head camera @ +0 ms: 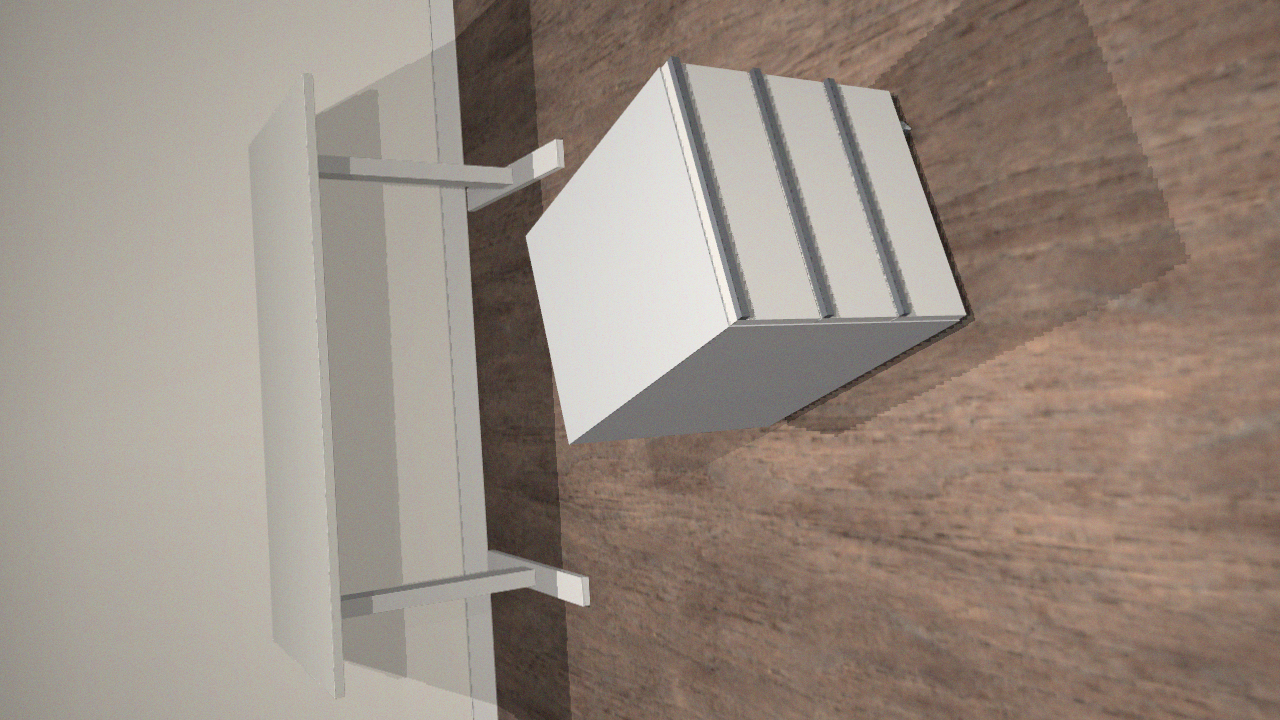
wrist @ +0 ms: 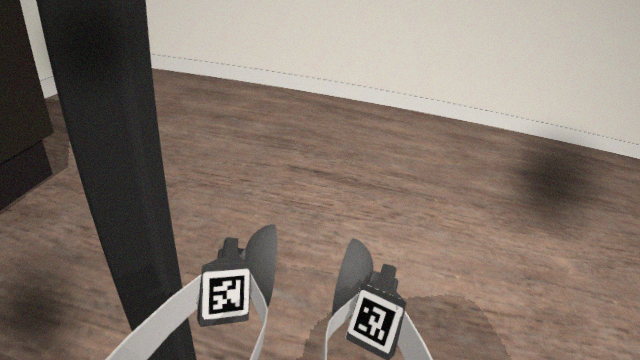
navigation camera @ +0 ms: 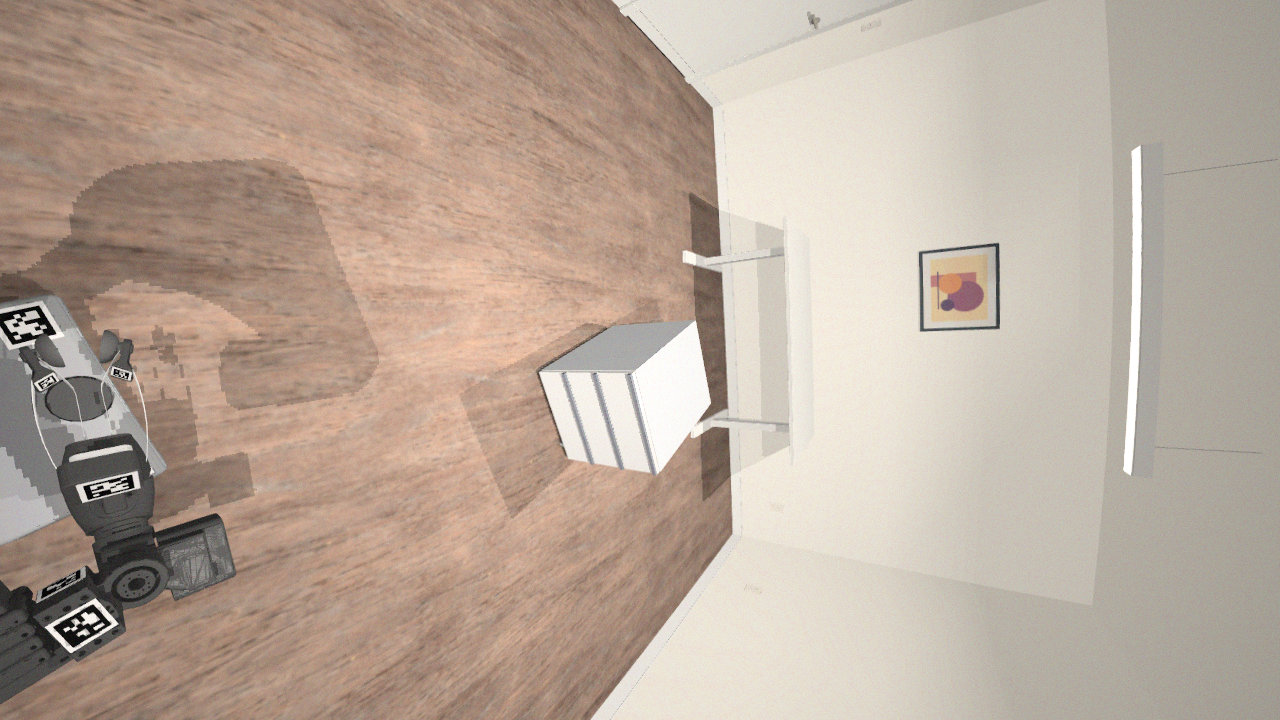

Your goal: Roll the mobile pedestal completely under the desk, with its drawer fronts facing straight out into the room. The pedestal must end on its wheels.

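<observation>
The white pedestal (head camera: 823,197) (navigation camera: 595,416) stands upright in front of the desk (head camera: 286,358) (navigation camera: 799,340), apart from the gripper. Its three drawer fronts face into the room but are turned at an angle, toward the desk's right end as seen from the robot. A small part of a wheel shows below the fronts; the other wheels are hidden. The desk is against the wall on two legs with feet; the pedestal is nearer its right leg. My gripper (navigation camera: 78,347) (wrist: 309,259) is open and empty, held over the robot's base, far from the pedestal.
The robot's dark mast (wrist: 115,125) crosses the left of the wrist view, with a dark brown cabinet-like piece (wrist: 20,90) beyond it. A baseboard (wrist: 350,90) runs along the wall. A framed picture (navigation camera: 959,286) hangs above the desk, and a lamp (navigation camera: 1134,313) hangs higher.
</observation>
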